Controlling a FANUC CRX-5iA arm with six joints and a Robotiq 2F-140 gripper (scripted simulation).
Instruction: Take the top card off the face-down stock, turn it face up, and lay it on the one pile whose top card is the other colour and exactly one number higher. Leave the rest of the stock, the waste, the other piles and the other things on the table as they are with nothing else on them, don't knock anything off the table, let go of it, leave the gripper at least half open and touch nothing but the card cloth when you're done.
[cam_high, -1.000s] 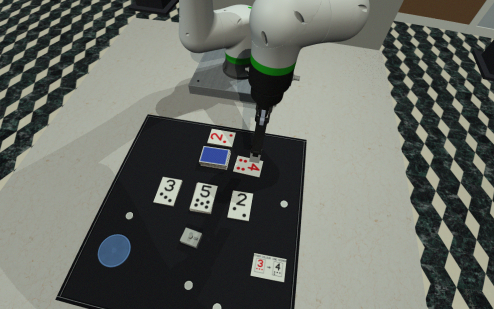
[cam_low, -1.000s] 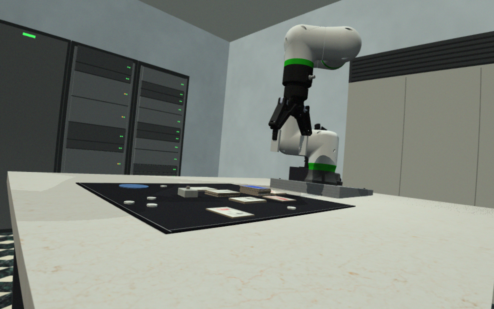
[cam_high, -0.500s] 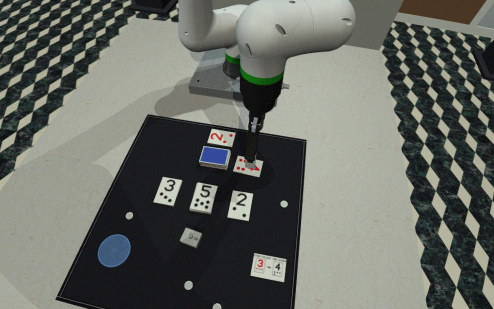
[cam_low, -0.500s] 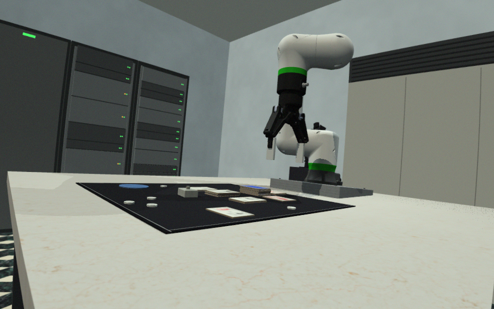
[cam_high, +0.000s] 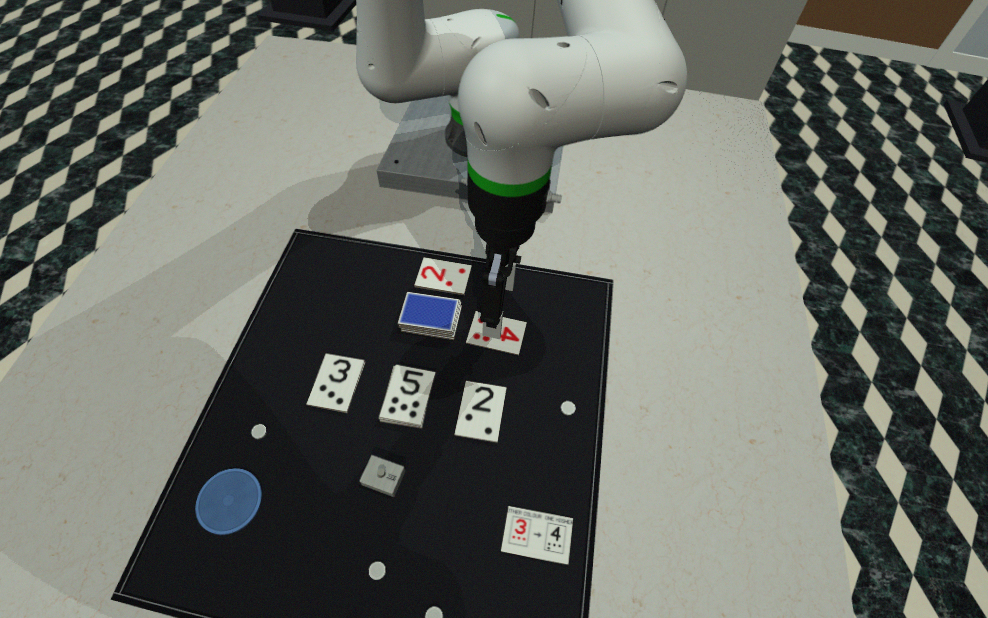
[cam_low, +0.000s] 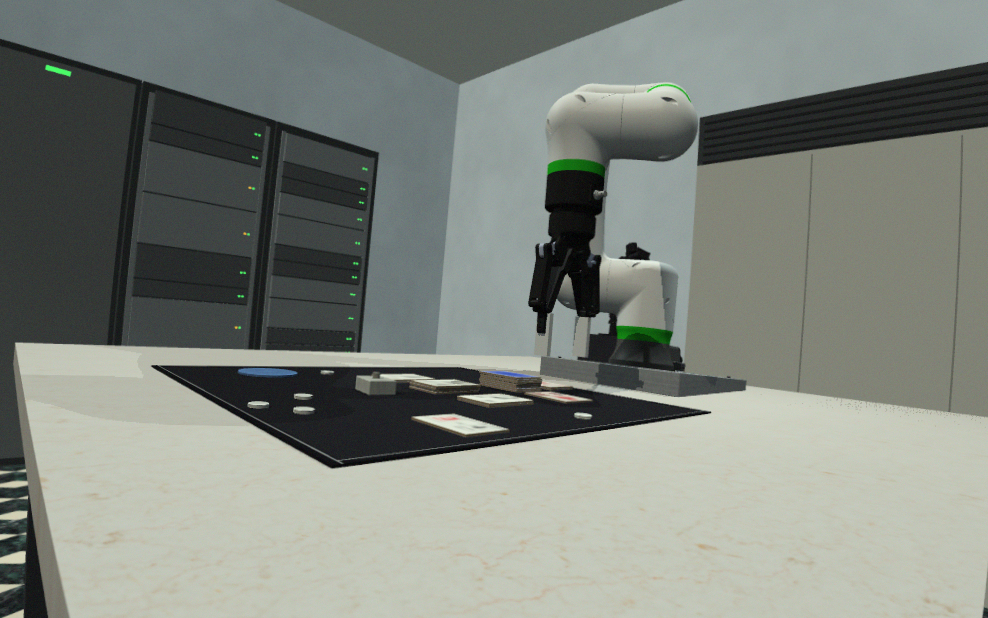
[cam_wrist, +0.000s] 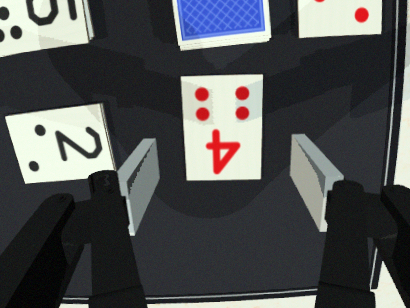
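Now: hand 180 mm short of the black card cloth, 110 mm above it and 100 mm to the left of it. The rest, counted from my hand: rule card 290 mm ahead, 130 mm to the left, 90 mm below; then grey box 270 mm ahead, 90 mm to the right, 80 mm below.
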